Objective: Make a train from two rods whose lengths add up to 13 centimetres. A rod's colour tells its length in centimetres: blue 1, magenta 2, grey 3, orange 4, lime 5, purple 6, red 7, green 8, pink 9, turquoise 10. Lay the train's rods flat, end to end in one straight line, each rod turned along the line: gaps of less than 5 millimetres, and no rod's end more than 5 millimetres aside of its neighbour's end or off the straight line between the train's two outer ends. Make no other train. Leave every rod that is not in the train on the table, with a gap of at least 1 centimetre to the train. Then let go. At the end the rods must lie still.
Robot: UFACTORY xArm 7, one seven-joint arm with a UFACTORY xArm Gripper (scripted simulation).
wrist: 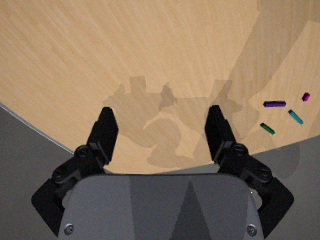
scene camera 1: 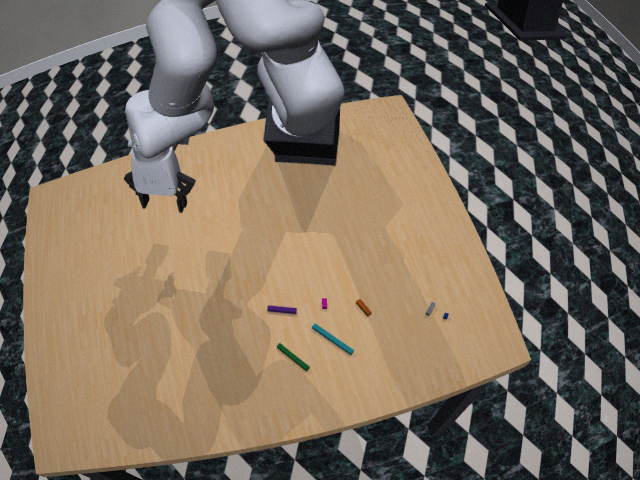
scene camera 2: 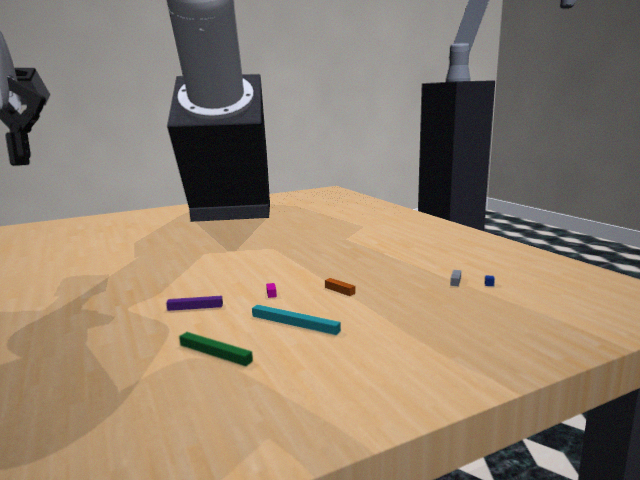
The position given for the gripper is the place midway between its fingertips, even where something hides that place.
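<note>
Turquoise rod (scene camera 2: pixel 305 321), green rod (scene camera 2: pixel 218 349) in view. The gripper (scene camera 1: pixel 164 205), also in wrist view (wrist: pixel 160 117).
</note>
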